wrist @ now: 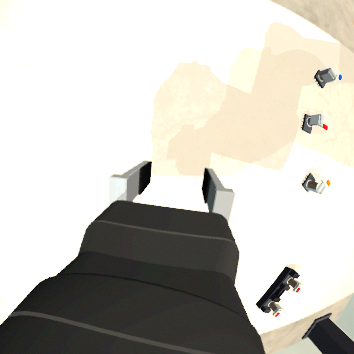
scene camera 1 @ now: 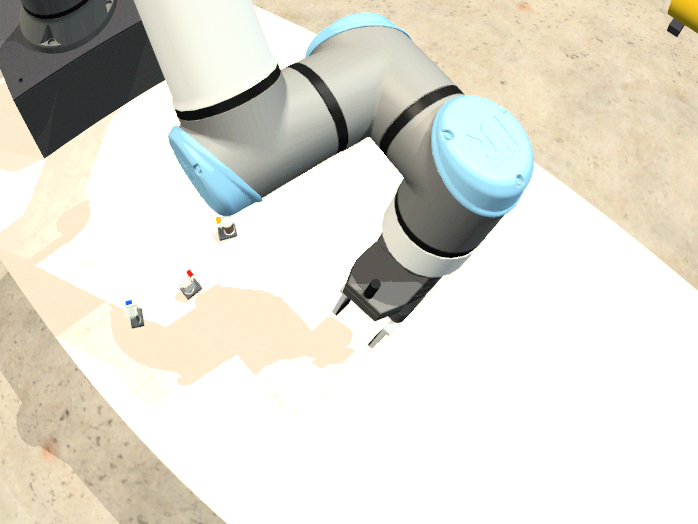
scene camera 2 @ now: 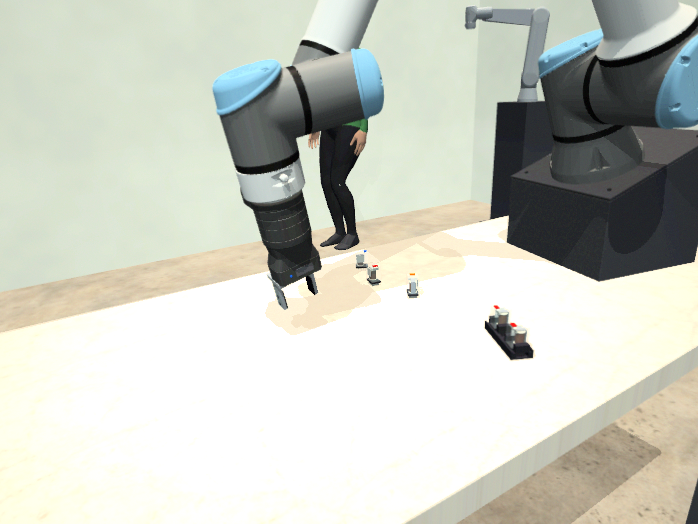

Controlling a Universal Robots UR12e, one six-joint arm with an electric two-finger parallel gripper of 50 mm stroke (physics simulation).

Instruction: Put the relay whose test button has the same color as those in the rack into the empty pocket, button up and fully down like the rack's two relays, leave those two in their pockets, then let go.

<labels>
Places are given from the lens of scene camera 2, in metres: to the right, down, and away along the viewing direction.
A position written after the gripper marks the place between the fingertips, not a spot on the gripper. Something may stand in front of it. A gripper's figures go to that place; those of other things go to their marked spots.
gripper (scene camera 2: 298, 299): -0.08, 0.06, 0.81
black rack (scene camera 2: 520, 351): 0.25, 0.13, 0.71
</labels>
